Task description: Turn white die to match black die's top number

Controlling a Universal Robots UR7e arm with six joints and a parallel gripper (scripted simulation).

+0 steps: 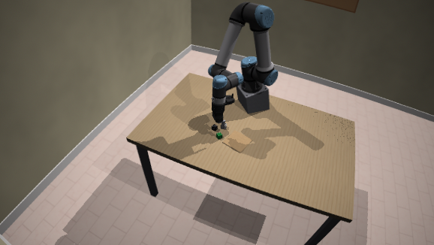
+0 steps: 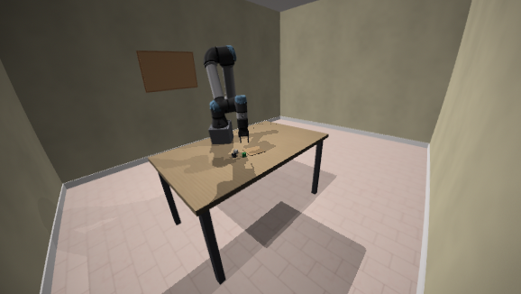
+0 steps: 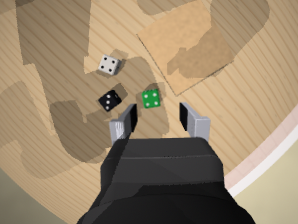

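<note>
The white die is 120 mm below my hand, 110 mm behind it and 10 mm to the left of it. Round my hand: tan mat: 130 mm below, 120 mm to the left, 10 mm behind; then green die: 120 mm below, 10 mm to the right, 10 mm behind; then black die: 120 mm below, 70 mm behind, 50 mm to the right.
</note>
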